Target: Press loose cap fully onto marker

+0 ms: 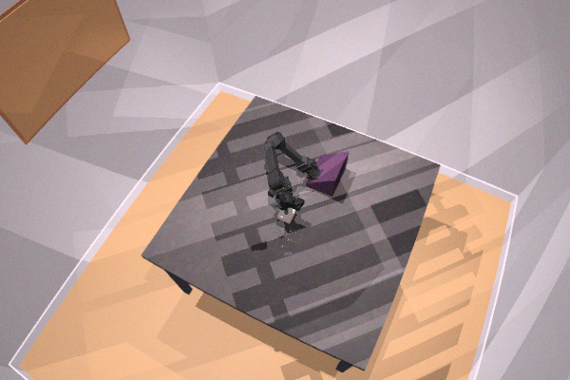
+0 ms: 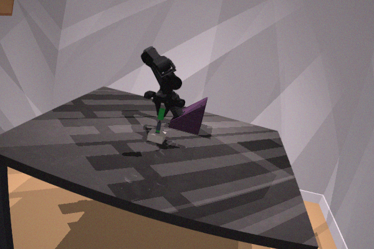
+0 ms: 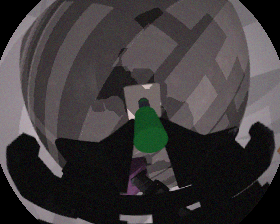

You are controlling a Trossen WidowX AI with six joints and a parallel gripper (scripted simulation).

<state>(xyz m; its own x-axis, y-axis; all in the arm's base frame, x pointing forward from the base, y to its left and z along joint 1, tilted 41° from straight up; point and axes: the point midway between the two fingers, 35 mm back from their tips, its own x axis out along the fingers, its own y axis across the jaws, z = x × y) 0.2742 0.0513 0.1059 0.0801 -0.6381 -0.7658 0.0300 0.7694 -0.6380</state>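
Now: gripper tip 100 mm above the white holder block. Also, from my gripper tip: green cap (10 mm above).
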